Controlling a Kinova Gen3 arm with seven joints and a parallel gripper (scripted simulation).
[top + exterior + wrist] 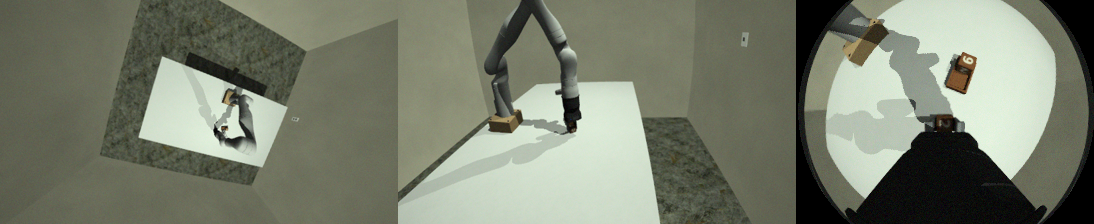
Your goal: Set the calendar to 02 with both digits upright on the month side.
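Now: the brown calendar cube 10 mm below my hand. The rest, counted from my hand: brown tray 30 mm behind, 100 mm to the left, 20 mm below.
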